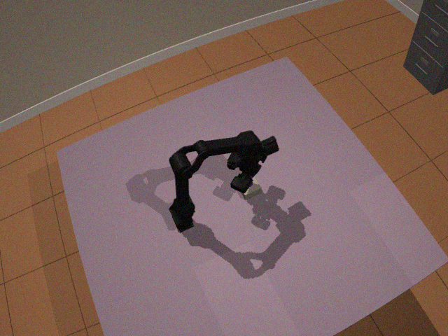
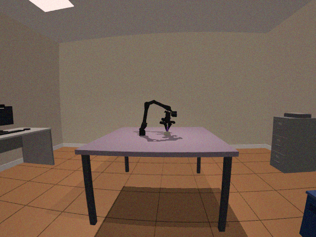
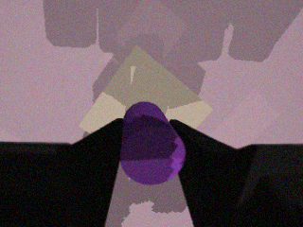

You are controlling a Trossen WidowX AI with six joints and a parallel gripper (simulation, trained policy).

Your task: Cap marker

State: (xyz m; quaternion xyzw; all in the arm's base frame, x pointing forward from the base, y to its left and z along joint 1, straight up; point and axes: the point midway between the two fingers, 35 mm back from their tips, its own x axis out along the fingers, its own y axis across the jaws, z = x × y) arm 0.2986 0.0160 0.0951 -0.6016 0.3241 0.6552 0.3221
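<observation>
The purple marker is 1 cm above my gripper tip. Also, from my gripper tip: beige holder block 4 cm below; purple cap 1 cm above.
</observation>
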